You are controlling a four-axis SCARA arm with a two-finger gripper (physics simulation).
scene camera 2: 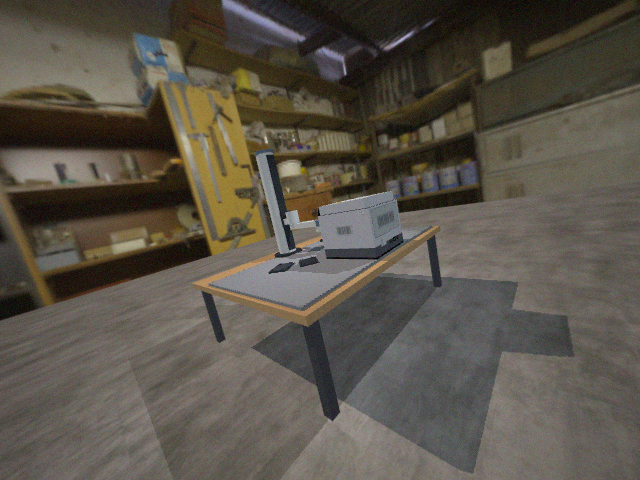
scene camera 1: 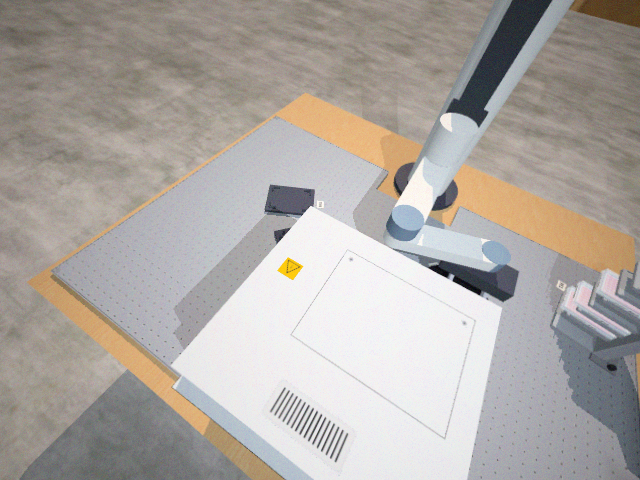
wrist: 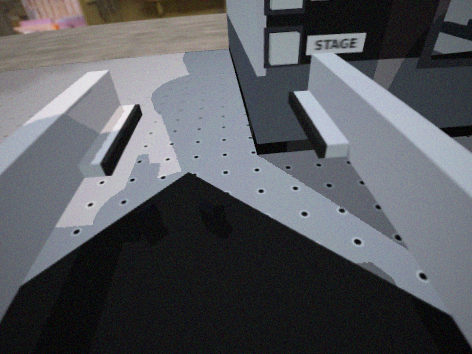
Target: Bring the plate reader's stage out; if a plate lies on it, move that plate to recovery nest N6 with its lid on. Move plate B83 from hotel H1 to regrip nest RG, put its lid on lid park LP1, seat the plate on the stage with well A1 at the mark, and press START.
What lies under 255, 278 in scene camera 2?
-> A grey perforated deck.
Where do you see a vent grille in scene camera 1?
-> At 327, 437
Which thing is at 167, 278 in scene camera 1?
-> A grey perforated deck.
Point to a grey perforated deck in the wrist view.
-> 194, 120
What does my gripper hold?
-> Nothing.
